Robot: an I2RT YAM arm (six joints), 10 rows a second.
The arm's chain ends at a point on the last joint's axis. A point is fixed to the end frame.
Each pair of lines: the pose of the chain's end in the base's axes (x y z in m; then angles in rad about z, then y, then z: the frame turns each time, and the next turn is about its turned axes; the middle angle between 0 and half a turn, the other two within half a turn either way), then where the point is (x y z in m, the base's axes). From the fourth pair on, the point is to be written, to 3 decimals.
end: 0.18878, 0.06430, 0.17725, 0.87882, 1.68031, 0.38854
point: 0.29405 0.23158 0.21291
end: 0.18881, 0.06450, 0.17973, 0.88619, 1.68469, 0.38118
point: 0.29261 0.23291 0.21434
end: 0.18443, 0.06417, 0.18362, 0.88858, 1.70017, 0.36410
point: 0.28736 0.23379 0.21474
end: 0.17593, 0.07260, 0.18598, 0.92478, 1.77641, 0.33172
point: 0.272 0.248 0.201
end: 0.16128, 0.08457, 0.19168, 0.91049, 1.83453, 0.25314
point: 0.257 0.261 0.193
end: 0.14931, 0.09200, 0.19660, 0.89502, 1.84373, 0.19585
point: 0.245 0.269 0.194
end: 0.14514, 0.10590, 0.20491, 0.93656, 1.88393, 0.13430
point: 0.230 0.287 0.192
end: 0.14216, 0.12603, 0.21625, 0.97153, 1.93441, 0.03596
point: 0.216 0.311 0.190
